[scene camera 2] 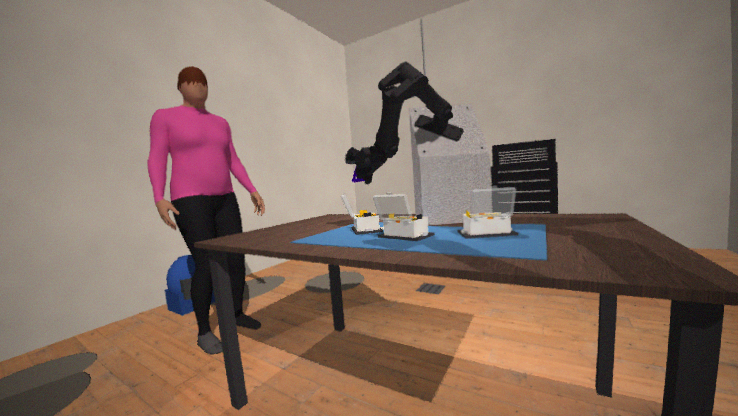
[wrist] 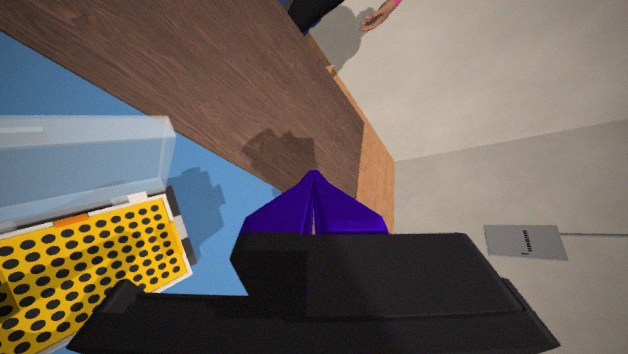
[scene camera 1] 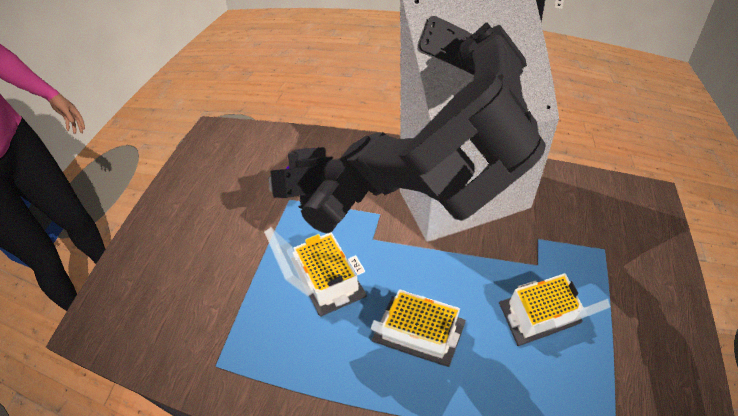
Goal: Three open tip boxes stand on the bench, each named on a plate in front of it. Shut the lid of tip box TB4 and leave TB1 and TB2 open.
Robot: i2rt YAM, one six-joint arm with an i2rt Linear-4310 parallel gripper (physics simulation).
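Places are measured from the arm's base along level axes (x ahead, y left, z up), in centimetres.
Pixels of known places: gripper, fingertip midpoint: (scene camera 2: 353, 181) (wrist: 313, 177); arm's base at its link origin: (scene camera 2: 438, 128) (scene camera 1: 471, 54).
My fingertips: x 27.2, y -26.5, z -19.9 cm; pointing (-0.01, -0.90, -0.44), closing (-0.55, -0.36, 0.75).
Ahead of a thing's pixels: the offset from my fingertips to its top centre. "spot": to the spot under its first point. Level surfaces: height alone.
Tip box TB4 {dx +3.7, dy +12.2, dz -13.0 cm} (scene camera 1: 335, 296) (scene camera 2: 365, 223) is the leftmost box, with a yellow rack inside. Its clear lid {dx +10.3, dy +7.8, dz -4.2 cm} (scene camera 1: 284, 263) (scene camera 2: 347, 205) (wrist: 90, 165) stands open, tilted outward on the left side in scene camera 1. Its name plate {spot: dx -0.7, dy +15.3, dz -19.4 cm} (scene camera 1: 356, 265) reads TB4. The middle box {dx +5.9, dy +33.7, dz -13.0 cm} (scene camera 1: 421, 320) (scene camera 2: 405, 227) and the right box {dx -8.0, dy +54.2, dz -13.0 cm} (scene camera 1: 547, 304) (scene camera 2: 486, 225) also have open lids; I cannot tell which is TB1 or TB2. My gripper (scene camera 2: 357, 177) (wrist: 313, 177) is shut and empty, its purple fingertips together, well above the bench near TB4. Its fingers are hidden in scene camera 1.
The boxes stand on dark bases on a blue mat {dz -19.6 cm} (scene camera 1: 289, 351) (scene camera 2: 527, 242), on a brown bench {dz -19.9 cm} (scene camera 1: 155, 217) (scene camera 2: 583, 268). The arm is mounted on a speckled grey pedestal (scene camera 1: 475, 227) (scene camera 2: 449, 180) behind them. A person in pink (scene camera 1: 31, 77) (scene camera 2: 198, 149) stands off the left side.
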